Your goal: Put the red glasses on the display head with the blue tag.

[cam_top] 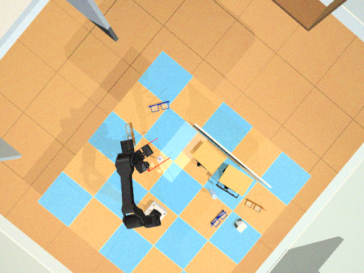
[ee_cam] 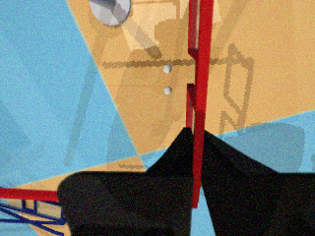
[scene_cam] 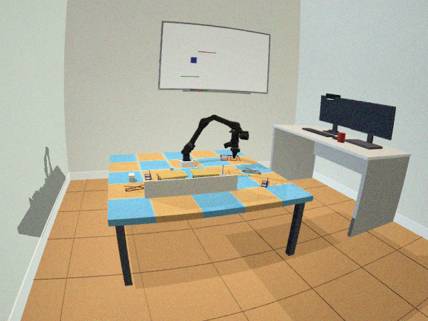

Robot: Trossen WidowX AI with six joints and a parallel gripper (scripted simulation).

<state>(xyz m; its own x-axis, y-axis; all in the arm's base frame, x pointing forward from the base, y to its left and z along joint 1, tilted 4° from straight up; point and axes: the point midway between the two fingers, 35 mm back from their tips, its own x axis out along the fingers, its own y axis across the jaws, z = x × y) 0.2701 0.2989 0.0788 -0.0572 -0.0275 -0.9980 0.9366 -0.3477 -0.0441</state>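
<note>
Now: the red glasses 60 mm to the right of my gripper tip, 40 mm ahead of it and 10 mm above it. Round my gripper tip: white cube: 790 mm to the right, 90 mm below; blue glasses: 660 mm to the right, 100 mm below, 50 mm behind; long white panel: 450 mm to the right, 330 mm ahead, 60 mm below.
</note>
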